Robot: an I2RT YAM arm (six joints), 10 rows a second.
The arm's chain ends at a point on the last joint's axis. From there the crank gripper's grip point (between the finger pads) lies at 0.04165 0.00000 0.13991 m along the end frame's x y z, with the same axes.
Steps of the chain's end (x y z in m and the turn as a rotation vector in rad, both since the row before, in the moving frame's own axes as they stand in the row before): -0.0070, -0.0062, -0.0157, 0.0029, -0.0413, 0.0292; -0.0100, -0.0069, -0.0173, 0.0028, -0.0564, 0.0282; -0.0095, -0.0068, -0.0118, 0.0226, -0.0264, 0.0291; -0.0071, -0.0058, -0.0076, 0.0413, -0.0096, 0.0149; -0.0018, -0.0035, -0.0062, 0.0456, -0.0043, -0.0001
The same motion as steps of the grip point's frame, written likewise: -0.0128, -0.0055, -0.0141, 0.0029, -0.0413, 0.0292; -0.0180, -0.0062, -0.0152, 0.0028, -0.0564, 0.0282; -0.0132, -0.0088, -0.0108, 0.0226, -0.0264, 0.0291; -0.0084, -0.0110, -0.0073, 0.0413, -0.0096, 0.0149; -0.0024, -0.0099, -0.0062, 0.0456, -0.0043, -0.0001
